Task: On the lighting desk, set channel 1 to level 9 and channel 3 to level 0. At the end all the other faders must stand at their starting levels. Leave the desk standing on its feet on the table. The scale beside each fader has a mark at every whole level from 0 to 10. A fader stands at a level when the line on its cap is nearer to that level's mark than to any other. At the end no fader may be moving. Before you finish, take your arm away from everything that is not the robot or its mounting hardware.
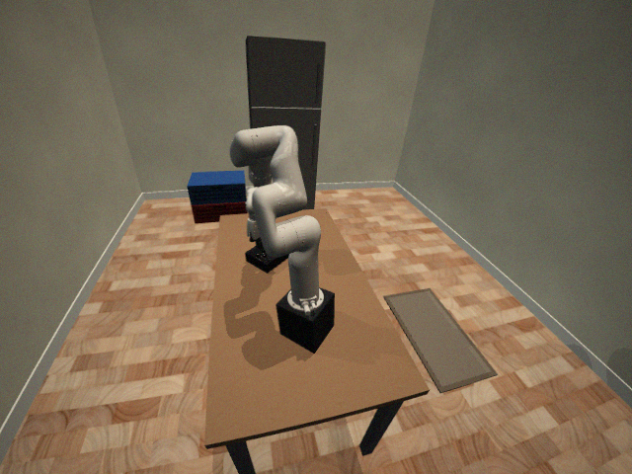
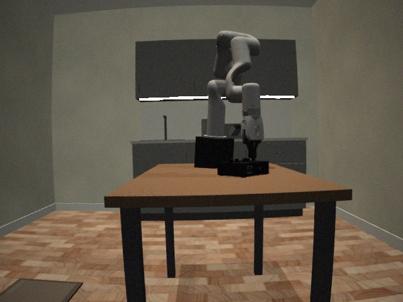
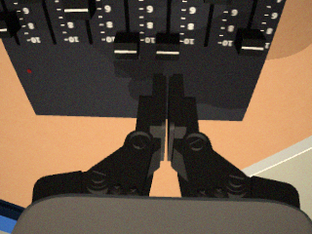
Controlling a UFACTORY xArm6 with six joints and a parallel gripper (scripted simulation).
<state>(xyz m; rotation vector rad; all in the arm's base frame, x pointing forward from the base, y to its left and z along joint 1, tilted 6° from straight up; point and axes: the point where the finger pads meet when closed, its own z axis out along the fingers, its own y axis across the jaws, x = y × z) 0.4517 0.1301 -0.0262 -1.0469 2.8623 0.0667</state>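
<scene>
Now: the fader cap 5 cm behind my hand, 3 cm below it and 1 cm to the left of it.
</scene>
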